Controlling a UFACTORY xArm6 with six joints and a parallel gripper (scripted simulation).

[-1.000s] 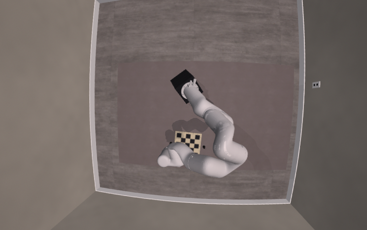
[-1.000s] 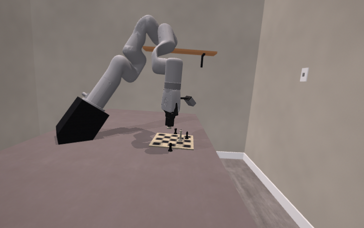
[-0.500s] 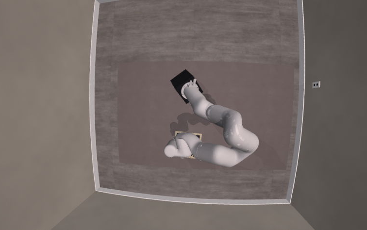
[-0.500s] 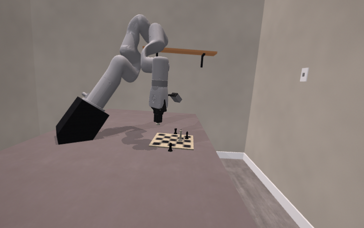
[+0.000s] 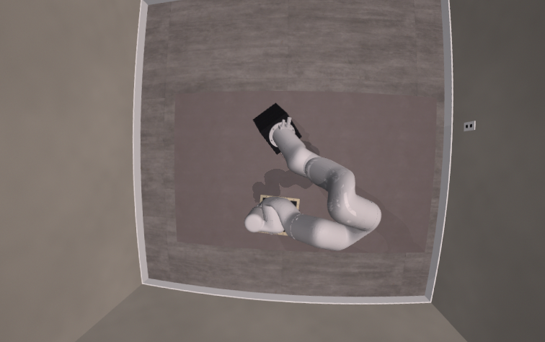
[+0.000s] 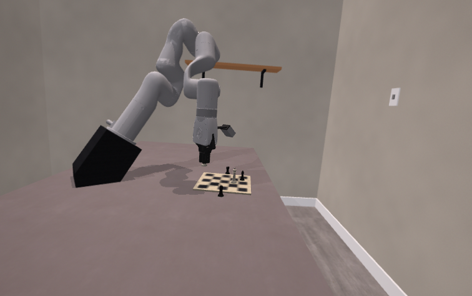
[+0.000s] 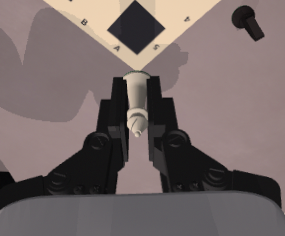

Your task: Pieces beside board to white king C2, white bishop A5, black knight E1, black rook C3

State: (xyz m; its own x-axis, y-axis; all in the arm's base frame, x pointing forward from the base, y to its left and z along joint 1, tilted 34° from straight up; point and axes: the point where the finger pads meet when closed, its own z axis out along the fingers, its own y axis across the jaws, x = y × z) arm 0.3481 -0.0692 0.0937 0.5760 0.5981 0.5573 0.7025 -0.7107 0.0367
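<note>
Right now the black piece is 80 mm ahead of my hand, 50 mm to the right of it and 110 mm below it. From my hand the other things lie so: white king: 110 mm ahead, 90 mm to the left, 80 mm below; then chessboard: 70 mm ahead, 80 mm to the left, 120 mm below; then white bishop: 10 mm below.
</note>
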